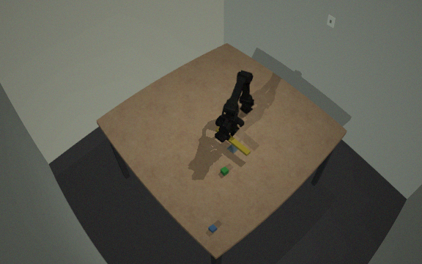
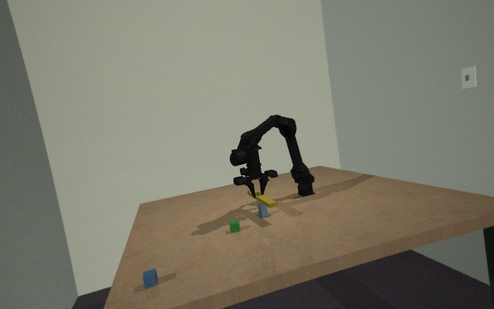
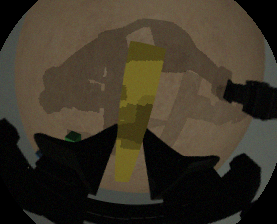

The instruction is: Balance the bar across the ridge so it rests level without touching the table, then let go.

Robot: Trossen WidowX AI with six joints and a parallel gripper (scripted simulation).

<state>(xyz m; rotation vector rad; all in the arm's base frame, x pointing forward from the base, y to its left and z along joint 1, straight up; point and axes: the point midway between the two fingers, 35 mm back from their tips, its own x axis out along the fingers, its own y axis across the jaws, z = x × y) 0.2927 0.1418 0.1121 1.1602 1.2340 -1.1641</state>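
The yellow bar is 30 mm to the left of my gripper tip. Also, from my gripper tip: blue cube 450 mm ahead, 360 mm to the left, 60 mm below; green cube 150 mm ahead, 120 mm to the left, 60 mm below.
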